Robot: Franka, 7 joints.
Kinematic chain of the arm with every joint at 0, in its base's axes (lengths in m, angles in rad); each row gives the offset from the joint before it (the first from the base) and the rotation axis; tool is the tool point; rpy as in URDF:
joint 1: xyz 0 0 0.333 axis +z
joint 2: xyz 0 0 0 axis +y
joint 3: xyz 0 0 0.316 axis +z
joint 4: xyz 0.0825 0 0 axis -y
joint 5: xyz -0.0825 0 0.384 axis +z
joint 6: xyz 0 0 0 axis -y
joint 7: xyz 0.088 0 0 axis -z
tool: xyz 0 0 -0.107 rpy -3.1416 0 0
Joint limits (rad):
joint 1: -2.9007..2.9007
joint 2: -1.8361..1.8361
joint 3: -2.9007..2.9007
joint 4: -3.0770..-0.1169
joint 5: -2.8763..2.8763
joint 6: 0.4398..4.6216
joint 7: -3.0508..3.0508
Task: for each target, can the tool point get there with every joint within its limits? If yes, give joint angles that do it. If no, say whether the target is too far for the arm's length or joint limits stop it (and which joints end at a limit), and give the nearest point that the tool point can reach.
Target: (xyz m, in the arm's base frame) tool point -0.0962 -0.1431 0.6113
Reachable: yes | joints -1.8810 -1.2871 0.2589 -2.8517 -1.5993 1.2996 2.4949
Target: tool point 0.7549 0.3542 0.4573
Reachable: yes | joints 0.7021 1.0332 -0.5429 -0.7533 -1.7623 2.2454 1.4246
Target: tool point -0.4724 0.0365 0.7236
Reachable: yes | joints 2.2470 -0.4350 0.4817 -2.0123 1.9312 1.6436 -2.5815
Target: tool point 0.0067 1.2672 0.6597
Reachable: no: too far | nearest point 0.0044 0.8307 0.5472 | short by 0.451 m
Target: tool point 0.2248 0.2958 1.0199
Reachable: yes | joints 1.4715 -0.0362 -0.2119 -0.8522 -1.5325 1.4298 -1.4576
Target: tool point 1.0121 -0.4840 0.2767
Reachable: no: too far | nearest point 0.7730 -0.3696 0.2900 | short by 0.265 m
